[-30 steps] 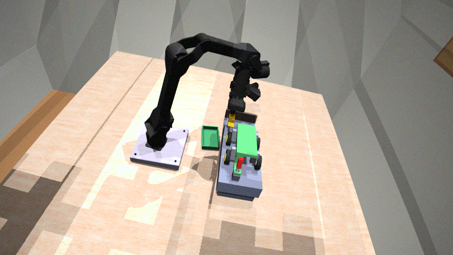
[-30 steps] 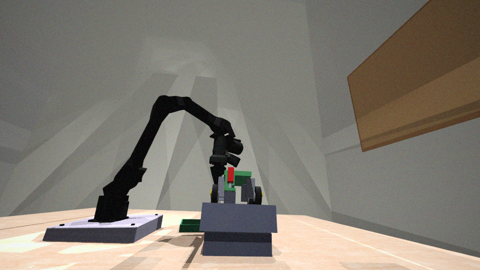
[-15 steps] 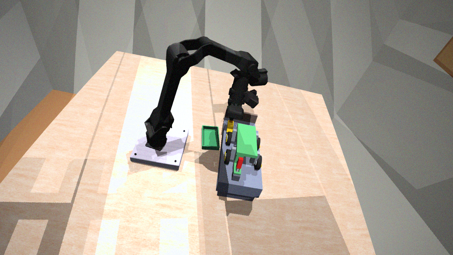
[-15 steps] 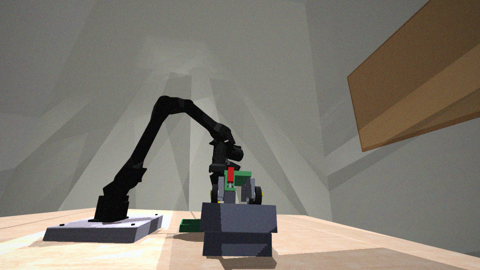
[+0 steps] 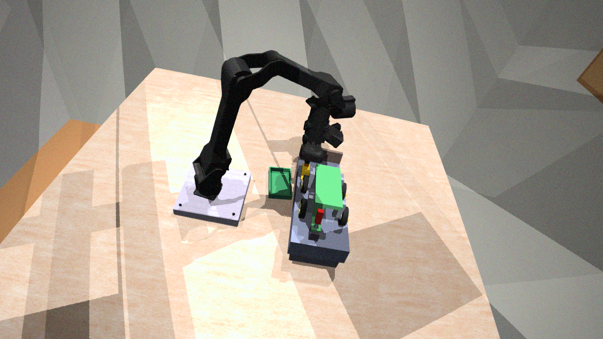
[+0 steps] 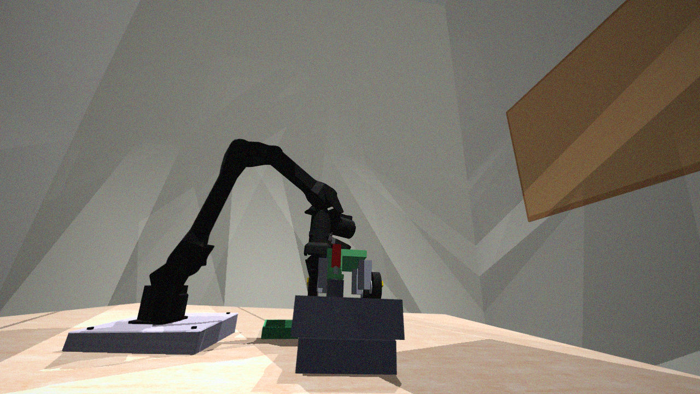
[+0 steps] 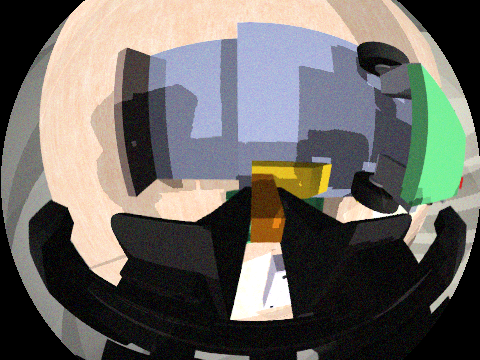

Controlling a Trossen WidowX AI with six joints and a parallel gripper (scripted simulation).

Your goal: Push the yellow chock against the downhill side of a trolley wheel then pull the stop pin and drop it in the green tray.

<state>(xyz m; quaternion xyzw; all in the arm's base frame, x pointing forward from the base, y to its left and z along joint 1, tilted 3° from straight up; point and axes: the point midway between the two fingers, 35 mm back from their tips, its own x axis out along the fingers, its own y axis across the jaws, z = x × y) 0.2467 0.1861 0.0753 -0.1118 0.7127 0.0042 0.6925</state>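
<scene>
My gripper tip is 80 mm short of the red-headed stop pin, 250 mm to the left of it and 40 mm below it. The rest, counted from my gripper tip: grey ramp (80 mm ahead, 130 mm to the right, 40 mm below); yellow chock (20 mm to the right, 10 mm below); green tray (60 mm behind, 50 mm to the right, 100 mm below).
</scene>
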